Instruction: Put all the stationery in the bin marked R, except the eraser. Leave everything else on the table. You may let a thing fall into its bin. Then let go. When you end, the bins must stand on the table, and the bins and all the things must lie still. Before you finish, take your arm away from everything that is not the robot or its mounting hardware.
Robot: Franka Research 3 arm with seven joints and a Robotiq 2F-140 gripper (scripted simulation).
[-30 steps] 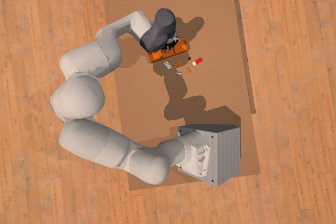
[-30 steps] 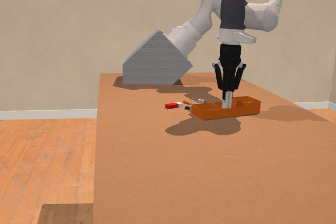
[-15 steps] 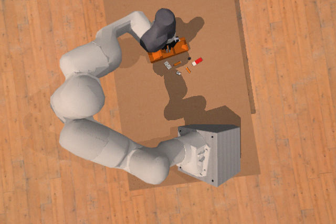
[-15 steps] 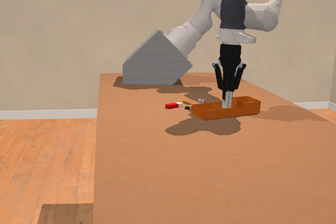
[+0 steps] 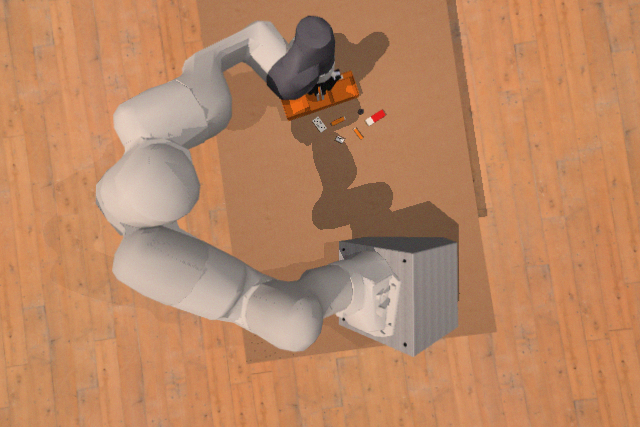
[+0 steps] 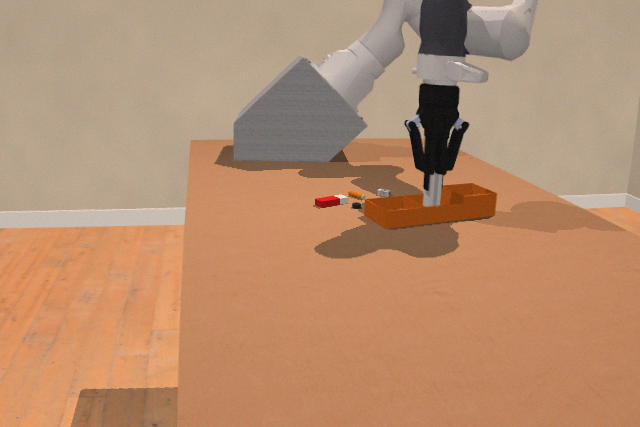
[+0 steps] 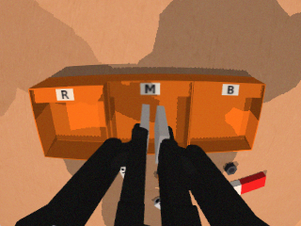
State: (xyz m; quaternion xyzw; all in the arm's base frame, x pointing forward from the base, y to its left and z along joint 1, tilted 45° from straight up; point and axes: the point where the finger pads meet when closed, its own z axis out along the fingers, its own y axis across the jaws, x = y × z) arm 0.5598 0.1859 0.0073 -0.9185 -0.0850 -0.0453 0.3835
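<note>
My hand is 30 mm above the orange bin. The rest, counted from my hand: small grey piece: 140 mm behind, 60 mm to the right, 40 mm below; then white domino: 90 mm behind, 50 mm below; then small black piece: 140 mm to the right, 50 mm below, 50 mm behind.
</note>
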